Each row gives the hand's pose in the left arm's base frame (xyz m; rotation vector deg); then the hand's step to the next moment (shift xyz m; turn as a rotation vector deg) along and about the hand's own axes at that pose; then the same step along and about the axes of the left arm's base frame.
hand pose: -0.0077 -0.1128 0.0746 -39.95 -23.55 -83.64
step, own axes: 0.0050 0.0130 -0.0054 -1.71 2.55 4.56
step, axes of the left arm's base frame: 0.0124 -0.0077 -0.0031 3.06 4.19 1.82
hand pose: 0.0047 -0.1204 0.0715 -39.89 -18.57 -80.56
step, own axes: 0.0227 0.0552 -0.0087 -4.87 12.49 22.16
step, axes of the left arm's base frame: 0.0555 -0.0226 -0.0070 15.53 17.65 10.87
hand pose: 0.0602 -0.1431 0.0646 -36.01 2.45 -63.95
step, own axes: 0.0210 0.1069 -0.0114 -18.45 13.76 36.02
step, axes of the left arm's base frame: 0.0937 0.0077 -0.0562 15.04 35.73 18.00
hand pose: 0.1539 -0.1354 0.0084 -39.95 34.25 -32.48
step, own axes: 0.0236 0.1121 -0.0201 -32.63 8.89 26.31
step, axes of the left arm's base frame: 0.0337 0.0473 -0.1008 -2.59 37.85 19.91
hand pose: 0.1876 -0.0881 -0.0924 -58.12 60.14 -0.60
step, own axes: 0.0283 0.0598 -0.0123 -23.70 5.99 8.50
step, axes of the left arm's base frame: -0.0197 0.0129 -0.0630 -9.31 19.95 13.61
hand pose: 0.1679 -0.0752 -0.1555 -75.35 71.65 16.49
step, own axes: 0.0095 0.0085 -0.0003 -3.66 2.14 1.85
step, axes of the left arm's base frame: -0.0030 -0.0019 -0.0122 -2.09 3.91 1.30
